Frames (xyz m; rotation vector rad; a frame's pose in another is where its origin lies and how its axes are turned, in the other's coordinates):
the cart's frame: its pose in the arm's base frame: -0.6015 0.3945 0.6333 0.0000 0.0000 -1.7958
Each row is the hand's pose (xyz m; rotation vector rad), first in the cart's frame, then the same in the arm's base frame.
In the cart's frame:
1: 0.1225 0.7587 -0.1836 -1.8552 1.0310 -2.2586
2: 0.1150 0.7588 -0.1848 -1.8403 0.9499 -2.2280
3: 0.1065 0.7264 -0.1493 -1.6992 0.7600 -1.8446
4: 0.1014 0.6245 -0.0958 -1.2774 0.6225 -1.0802
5: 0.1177 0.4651 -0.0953 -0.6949 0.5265 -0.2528
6: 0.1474 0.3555 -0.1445 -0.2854 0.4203 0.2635
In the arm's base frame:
1: 0.1107 0.1058 0.4497 0.2665 -1.5940 1.1108
2: 0.1125 0.1131 0.4485 0.3153 -1.5846 1.1759
3: 0.0828 0.1286 0.4840 0.4393 -1.7041 1.6033
4: -0.0154 0.1563 0.5375 -0.4179 1.8738 -2.4294
5: -0.1744 0.1760 0.5380 -0.0253 1.0341 -1.9134
6: -0.2878 0.1715 0.4888 0.1657 0.5331 -1.4910

